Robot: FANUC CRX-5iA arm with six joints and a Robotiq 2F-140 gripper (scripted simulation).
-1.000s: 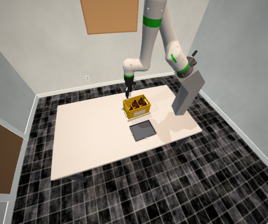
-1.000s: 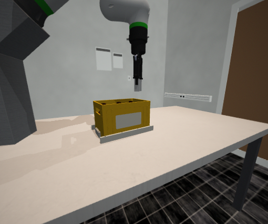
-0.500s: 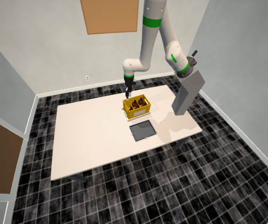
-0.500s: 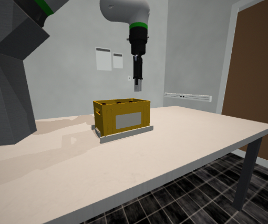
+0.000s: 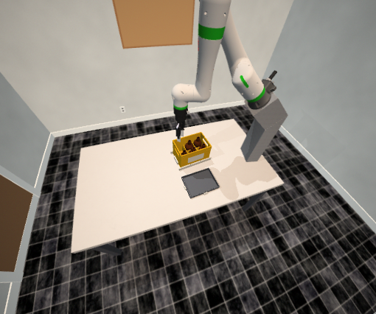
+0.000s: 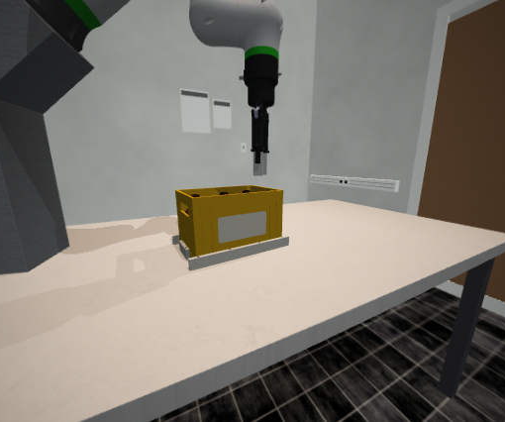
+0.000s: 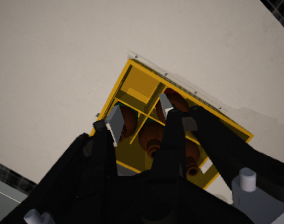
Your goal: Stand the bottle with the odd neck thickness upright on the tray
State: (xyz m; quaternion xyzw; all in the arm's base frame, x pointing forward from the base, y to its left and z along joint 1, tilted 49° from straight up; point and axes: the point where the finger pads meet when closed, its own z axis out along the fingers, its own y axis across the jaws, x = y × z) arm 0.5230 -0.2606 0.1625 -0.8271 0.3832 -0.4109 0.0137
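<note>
Right now the crate is 7 cm behind my hand, 6 cm to the left of it and 16 cm below it. The rest, counted from my hand: brown bottle 6 cm behind, 11 cm to the left, 16 cm below; dark grey tray 4 cm ahead, 32 cm to the left, 24 cm below.
</note>
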